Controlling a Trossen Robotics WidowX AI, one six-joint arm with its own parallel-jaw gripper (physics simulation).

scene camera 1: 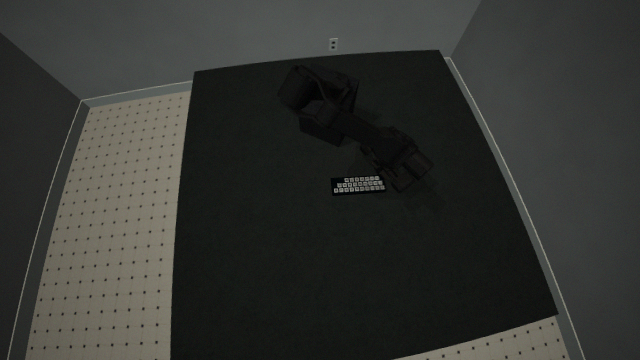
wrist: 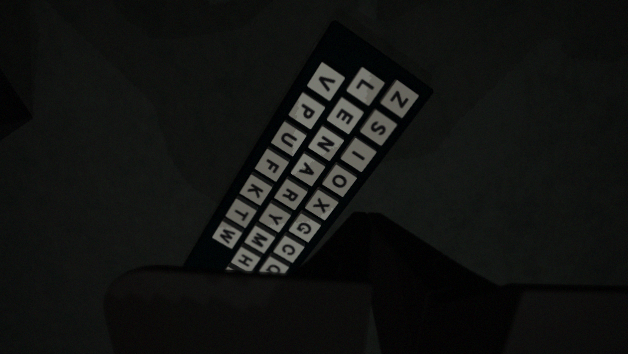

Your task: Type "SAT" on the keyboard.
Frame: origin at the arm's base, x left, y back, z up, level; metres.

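Seen in the pictures: gripper, between the fingertips: [scene camera 1: 379,175] [wrist: 365,226]; arm's base, origin of its link: [scene camera 1: 341,88].
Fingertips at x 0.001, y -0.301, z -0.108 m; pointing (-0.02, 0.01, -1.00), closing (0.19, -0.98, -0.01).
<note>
Offsets run from my fingertips to a thing's middle. Level surfaces: height alone.
A small dark keyboard @[dx -0.045, dy +0.029, dz -0.106 m] [scene camera 1: 358,185] [wrist: 350,45] with white letter keys in three rows lies on the dark table. In the wrist view it runs diagonally, with the S key @[dx +0.012, dy -0.012, dz -0.099 m] [wrist: 378,128] near its far end, the A key @[dx -0.022, dy +0.021, dz -0.099 m] [wrist: 307,169] in the middle row and the T key @[dx -0.061, dy +0.056, dz -0.099 m] [wrist: 240,215] in the left row. The gripper [scene camera 1: 384,172] [wrist: 370,216] is shut and empty. In the wrist view its tips show to the right of the G and C keys, and its body hides the keyboard's near end. In the scene view it is very dark, at the keyboard's right end. Contact cannot be told.
The dark table @[dz -0.115 m] [scene camera 1: 280,260] fills the middle of the scene view. The arm [scene camera 1: 357,125] reaches from its base at the back of the table. Pale dotted floor [scene camera 1: 115,210] lies left of the table, and grey walls [scene camera 1: 240,30] stand behind and to the right.
</note>
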